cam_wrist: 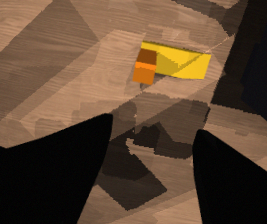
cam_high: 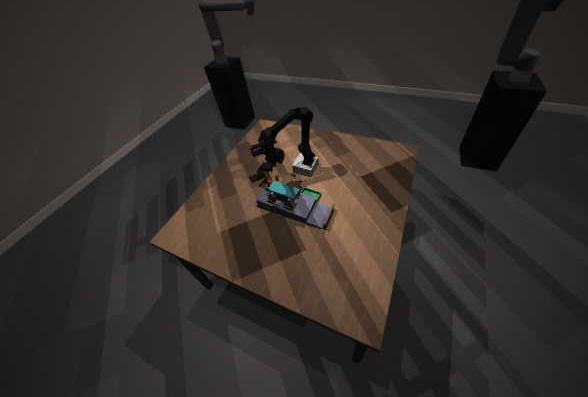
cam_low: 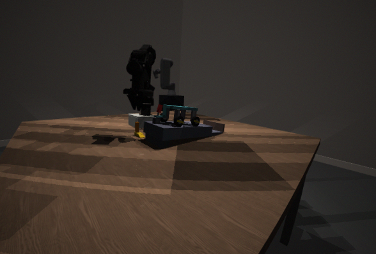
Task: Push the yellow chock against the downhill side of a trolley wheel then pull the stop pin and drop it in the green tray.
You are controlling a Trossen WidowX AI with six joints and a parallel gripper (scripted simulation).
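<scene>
The yellow chock is 1 cm ahead of my gripper tip, 1 cm to the left of it and 11 cm below it. Round my gripper tip: red-headed stop pin 13 cm ahead, 3 cm to the left; then teal trolley 16 cm ahead, 14 cm to the left, 2 cm below; then grey ramp 16 cm ahead, 14 cm to the left, 8 cm below.
</scene>
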